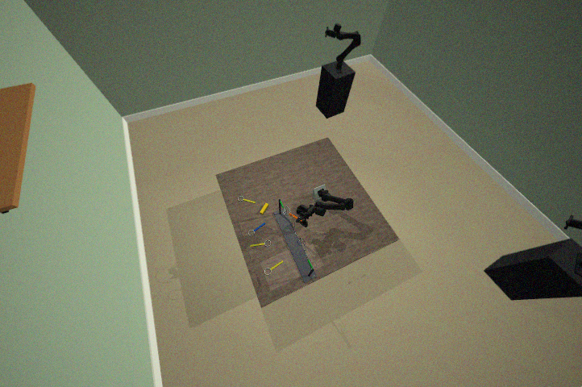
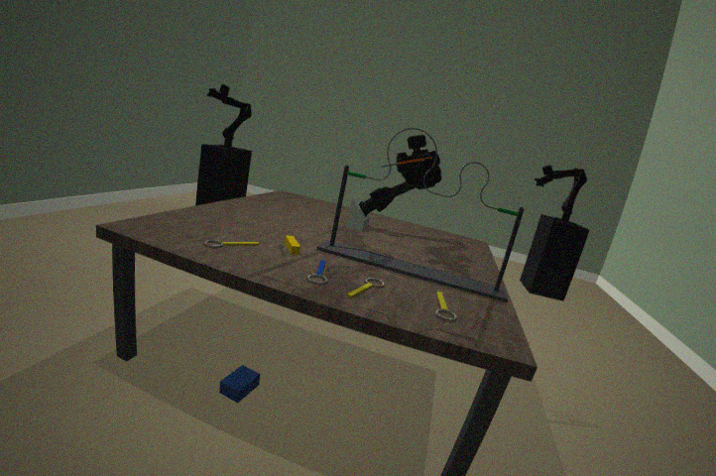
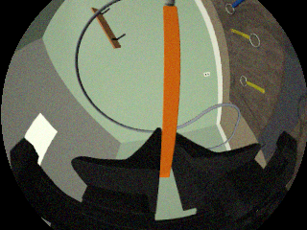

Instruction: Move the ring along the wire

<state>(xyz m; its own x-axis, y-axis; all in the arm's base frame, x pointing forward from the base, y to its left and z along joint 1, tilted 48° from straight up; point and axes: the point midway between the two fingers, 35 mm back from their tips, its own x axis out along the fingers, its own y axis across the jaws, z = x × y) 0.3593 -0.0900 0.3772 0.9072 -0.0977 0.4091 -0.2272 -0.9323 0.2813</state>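
Right now my gripper tip is 8 cm to the left of the orange-handled ring and 4 cm above it. The rest, counted from my gripper tip: blue block (27 cm ahead, 44 cm to the right, 86 cm below); then yellow block (11 cm ahead, 37 cm to the right, 37 cm below); then blue-handled ring (26 cm ahead, 23 cm to the right, 38 cm below).
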